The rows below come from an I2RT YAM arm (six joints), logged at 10 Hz.
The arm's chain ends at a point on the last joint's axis. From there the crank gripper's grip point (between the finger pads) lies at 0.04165 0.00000 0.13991 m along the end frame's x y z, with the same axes.
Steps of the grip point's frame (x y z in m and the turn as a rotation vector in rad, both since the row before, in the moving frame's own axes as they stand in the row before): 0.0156, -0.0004, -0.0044, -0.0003, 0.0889, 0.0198; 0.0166, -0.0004, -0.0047, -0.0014, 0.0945, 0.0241; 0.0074, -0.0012, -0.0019, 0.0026, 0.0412, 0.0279; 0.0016, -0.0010, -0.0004, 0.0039, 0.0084, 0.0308; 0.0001, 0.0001, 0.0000, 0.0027, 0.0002, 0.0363
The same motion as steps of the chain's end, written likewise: 0.0034, -0.0014, -0.0001, -0.0003, 0.0889, 0.0198; 0.0036, -0.0018, -0.0001, -0.0014, 0.0945, 0.0241; 0.0017, -0.0021, -0.0001, 0.0026, 0.0412, 0.0279; 0.0004, -0.0018, 0.0000, 0.0039, 0.0084, 0.0308; 0.0001, -0.0010, 0.0000, 0.0027, 0.0002, 0.0363
